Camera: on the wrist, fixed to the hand. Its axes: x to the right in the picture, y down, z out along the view.
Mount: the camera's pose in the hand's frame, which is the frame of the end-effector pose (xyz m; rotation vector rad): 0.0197 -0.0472 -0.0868 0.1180 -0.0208 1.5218
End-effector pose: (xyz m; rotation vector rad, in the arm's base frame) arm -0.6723 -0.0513 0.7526 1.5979 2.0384 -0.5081
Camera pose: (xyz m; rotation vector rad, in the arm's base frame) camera -0.7351 0.0022 0.8104 2.5445 0.3322 -0.0241
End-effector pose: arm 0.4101 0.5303 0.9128 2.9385 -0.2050 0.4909
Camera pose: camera 0.4091 0.5895 0.9943 -1.9616 2.1088 -0.4888
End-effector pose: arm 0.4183 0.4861 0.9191 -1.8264 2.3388 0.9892
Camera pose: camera 0.4846 0.4217 0.9591 -0.2740 -2.7190 -0.5632
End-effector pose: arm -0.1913 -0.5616 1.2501 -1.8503 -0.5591 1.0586
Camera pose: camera -0.1051 -0.5661 1.3021 -2.0139 1.1177 1.9273
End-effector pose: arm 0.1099 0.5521 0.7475 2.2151 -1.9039 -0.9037
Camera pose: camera 0.1939 0.5177 0.7912 0.2636 -2.7118 -0.4442
